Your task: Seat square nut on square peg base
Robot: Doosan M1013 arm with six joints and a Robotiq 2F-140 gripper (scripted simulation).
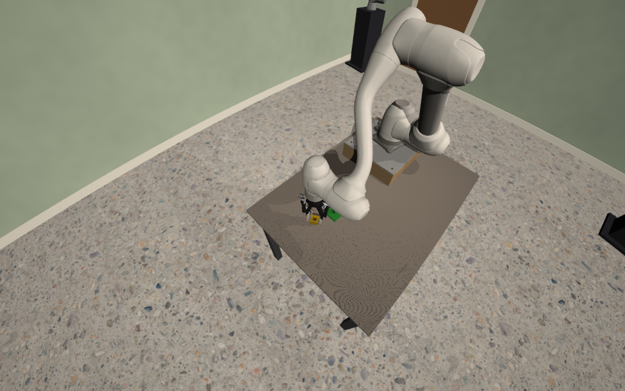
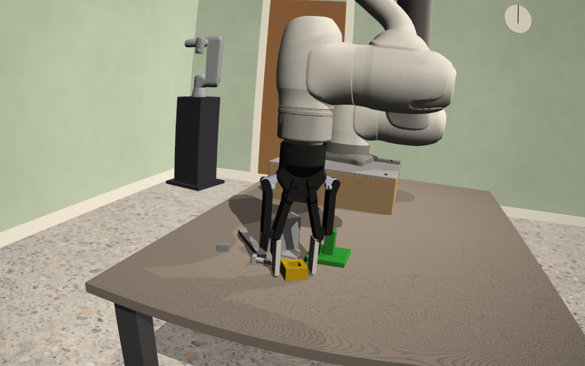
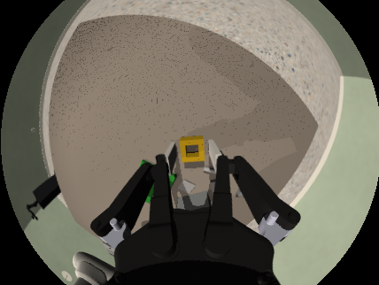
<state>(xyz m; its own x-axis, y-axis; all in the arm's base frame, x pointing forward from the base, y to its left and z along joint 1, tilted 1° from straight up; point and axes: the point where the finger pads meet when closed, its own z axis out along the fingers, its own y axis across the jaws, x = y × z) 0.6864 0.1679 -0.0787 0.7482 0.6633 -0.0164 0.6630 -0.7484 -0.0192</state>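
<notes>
My hand is 1 cm past the bolt, 8 cm to the left of it and 3 cm above it. From my hand the other things lie so: small grey cube (2 cm behind, 17 cm to the right, 3 cm below); then grey bar (8 cm behind, 14 cm to the right, 3 cm below); then grey block (11 cm behind, 9 cm to the right).
</notes>
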